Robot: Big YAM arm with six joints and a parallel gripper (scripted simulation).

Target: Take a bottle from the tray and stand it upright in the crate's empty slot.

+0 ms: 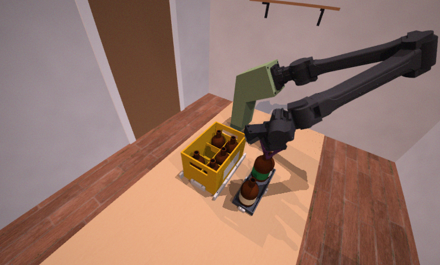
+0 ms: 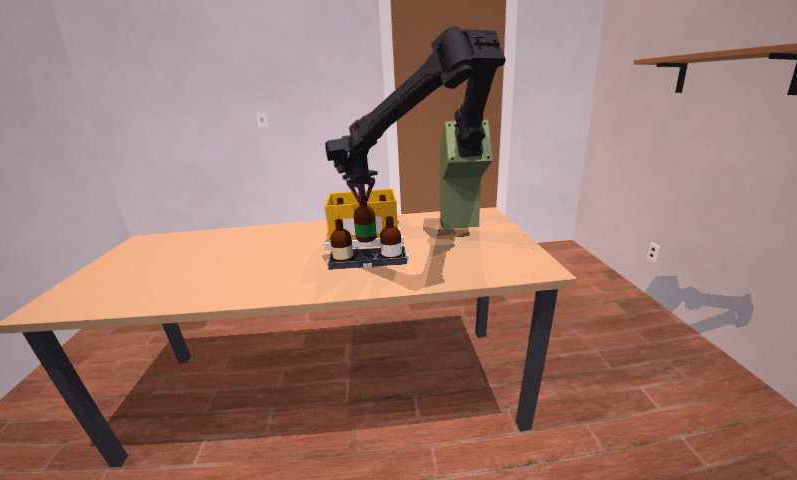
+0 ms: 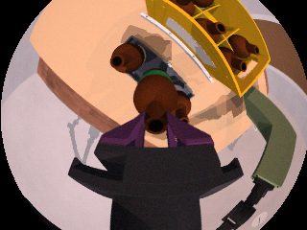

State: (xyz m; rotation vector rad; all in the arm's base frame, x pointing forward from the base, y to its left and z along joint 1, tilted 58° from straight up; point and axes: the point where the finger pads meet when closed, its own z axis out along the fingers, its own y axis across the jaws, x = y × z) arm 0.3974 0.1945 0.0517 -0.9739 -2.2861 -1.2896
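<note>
Now: the glass bottle 6 cm below my hand. From my hand the other things lie so: dark tray (21 cm below); then yellow crate (2 cm ahead, 22 cm to the right, 14 cm below).
</note>
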